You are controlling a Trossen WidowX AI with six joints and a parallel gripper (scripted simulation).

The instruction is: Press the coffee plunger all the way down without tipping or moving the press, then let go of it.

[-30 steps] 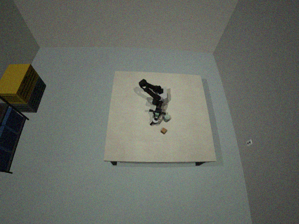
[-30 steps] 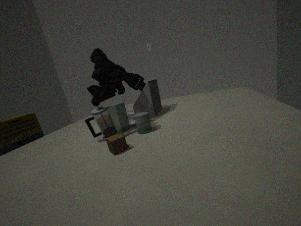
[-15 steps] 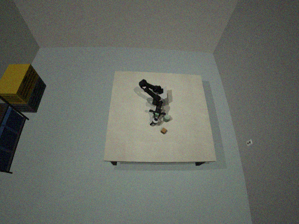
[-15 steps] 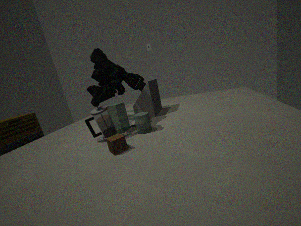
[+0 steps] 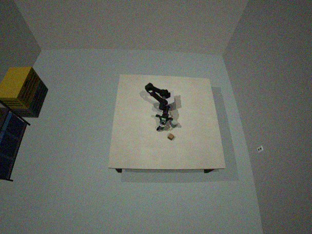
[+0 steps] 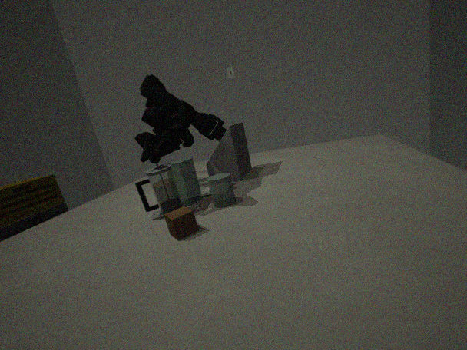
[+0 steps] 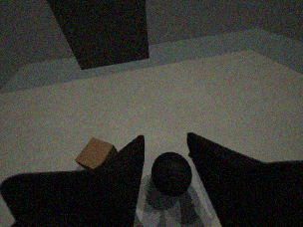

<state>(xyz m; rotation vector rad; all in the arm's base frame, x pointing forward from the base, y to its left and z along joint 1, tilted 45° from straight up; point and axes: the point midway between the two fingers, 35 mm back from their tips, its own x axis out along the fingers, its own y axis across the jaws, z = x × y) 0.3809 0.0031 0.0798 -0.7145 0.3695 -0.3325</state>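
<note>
Right now my gripper tip is 80 mm above the glass coffee press, 20 mm past it and 10 mm to the left of it. Also, from my gripper tip: orange-brown cube: 140 mm below, 110 mm to the left, 70 mm ahead; then pale green box: 120 mm behind, 100 mm below, 10 mm to the left.
</note>
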